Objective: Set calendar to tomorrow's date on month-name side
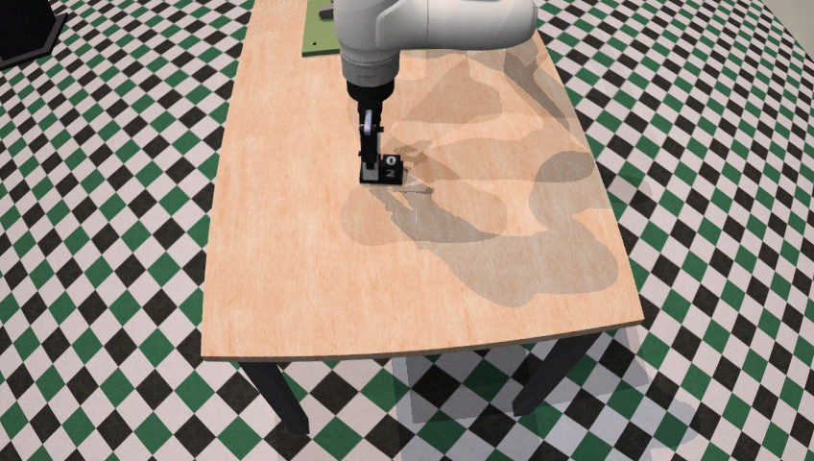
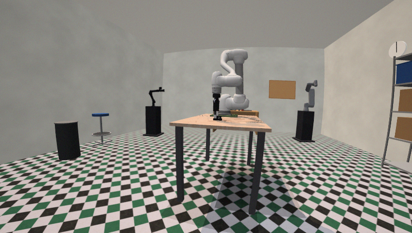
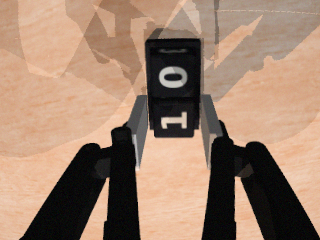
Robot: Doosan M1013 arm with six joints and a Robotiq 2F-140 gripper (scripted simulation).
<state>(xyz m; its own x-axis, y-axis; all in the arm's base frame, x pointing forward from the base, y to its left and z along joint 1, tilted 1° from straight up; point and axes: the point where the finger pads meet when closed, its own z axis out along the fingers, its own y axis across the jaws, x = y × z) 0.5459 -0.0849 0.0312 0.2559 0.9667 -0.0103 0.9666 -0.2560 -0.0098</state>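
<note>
Right now my hand is 30 mm to the right of the black cube, 30 mm above it and 10 mm short of it. Also, from my hand: black tray: 40 mm below, 20 mm to the left.
</note>
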